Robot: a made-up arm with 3 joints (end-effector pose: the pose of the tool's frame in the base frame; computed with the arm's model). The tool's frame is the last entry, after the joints.
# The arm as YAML. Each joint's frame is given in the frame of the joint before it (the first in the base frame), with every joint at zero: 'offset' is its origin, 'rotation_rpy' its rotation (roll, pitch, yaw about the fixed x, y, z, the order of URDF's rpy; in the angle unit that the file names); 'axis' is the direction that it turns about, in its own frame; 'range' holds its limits. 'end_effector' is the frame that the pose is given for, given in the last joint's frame.
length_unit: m
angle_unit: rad
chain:
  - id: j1
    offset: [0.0, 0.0, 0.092]
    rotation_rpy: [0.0, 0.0, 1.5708]
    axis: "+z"
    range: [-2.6, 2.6]
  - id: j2
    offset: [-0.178, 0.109, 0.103]
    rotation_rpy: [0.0, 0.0, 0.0]
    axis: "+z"
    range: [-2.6, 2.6]
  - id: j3
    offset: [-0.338, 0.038, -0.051]
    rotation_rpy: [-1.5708, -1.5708, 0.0]
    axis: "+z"
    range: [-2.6, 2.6]
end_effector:
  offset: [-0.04, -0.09, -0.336]
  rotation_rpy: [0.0, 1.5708, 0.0]
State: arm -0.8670 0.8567 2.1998
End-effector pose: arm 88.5 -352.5 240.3 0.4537 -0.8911 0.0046 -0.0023
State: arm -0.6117 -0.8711 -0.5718
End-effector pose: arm -555.8 -414.4 61.7 0.7076 0.2080 -0.1905 -0.6479
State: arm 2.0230 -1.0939 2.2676
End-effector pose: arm 635.2 32.4 238.7 0.3784 -0.8100 -0.4059 0.1896
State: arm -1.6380 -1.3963 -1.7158
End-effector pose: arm -497.1 372.6 60.7 0.0351 0.0406 -0.7554 -0.6531
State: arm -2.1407 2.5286 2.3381
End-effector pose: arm 299.9 18.8 236.5 0.3837 -0.9031 -0.1774 0.0754
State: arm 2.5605 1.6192 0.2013
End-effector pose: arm -336.5 52.7 122.8 0.4935 -0.0498 0.0872 -0.8639
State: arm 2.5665 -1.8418 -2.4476
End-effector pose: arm 572.6 105.5 117.2 0.3180 0.8793 0.3333 0.1205
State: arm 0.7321 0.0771 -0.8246
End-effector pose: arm 511.1 -244.7 50.8 0.8422 0.3684 0.1577 0.3607
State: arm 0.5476 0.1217 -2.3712
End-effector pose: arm 385.7 -216.4 110.0 0.3549 0.8753 0.3044 0.1234
